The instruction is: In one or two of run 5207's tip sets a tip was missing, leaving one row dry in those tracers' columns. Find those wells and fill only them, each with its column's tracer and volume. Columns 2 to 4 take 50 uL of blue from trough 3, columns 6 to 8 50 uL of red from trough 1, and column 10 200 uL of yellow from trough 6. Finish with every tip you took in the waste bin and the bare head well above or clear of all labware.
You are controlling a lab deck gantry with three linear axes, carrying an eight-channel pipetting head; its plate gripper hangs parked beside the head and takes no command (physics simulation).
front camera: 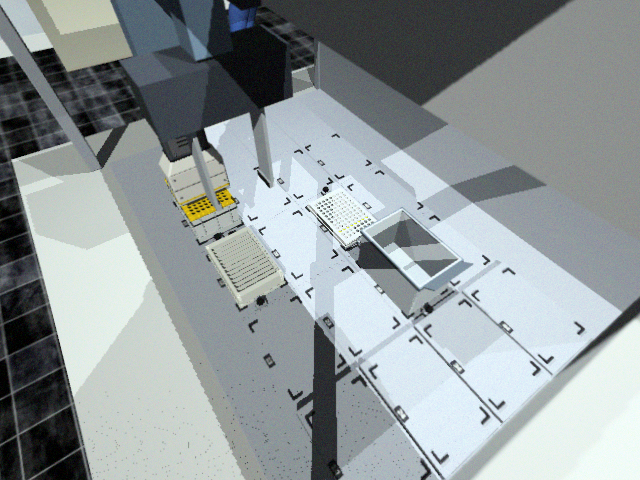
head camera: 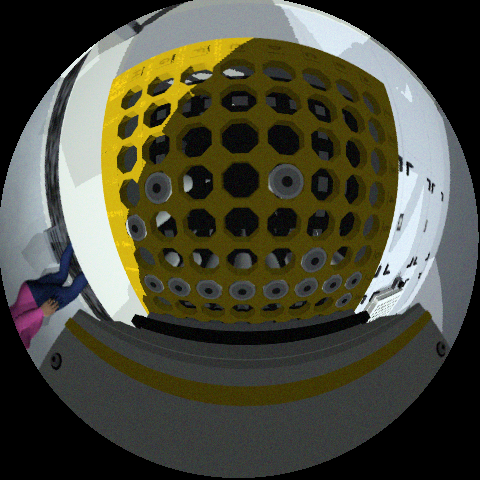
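The pipetting head (front camera: 193, 98) hangs low over the yellow tip rack (front camera: 199, 209) (head camera: 240, 200); its pale lower part (front camera: 193, 178) hides the rack's rear. The nozzle ends are hidden, so whether they bear tips cannot be told. Grey tips form one full row across the rack in the head view, with several single tips around it. The trough reservoir (front camera: 245, 263) lies in front of the rack; its liquids cannot be made out. The white well plate (front camera: 341, 214) (head camera: 386, 304) shows yellow in one line of wells. The parked plate gripper (front camera: 243, 197) has its two long fingers apart, holding nothing.
The open waste bin (front camera: 430, 283) stands right beside the plate, with walls higher than the plate. A dark upright post (front camera: 324, 403) crosses the front view. A person in pink and blue (head camera: 42, 305) is at the left edge of the head view, beyond the deck.
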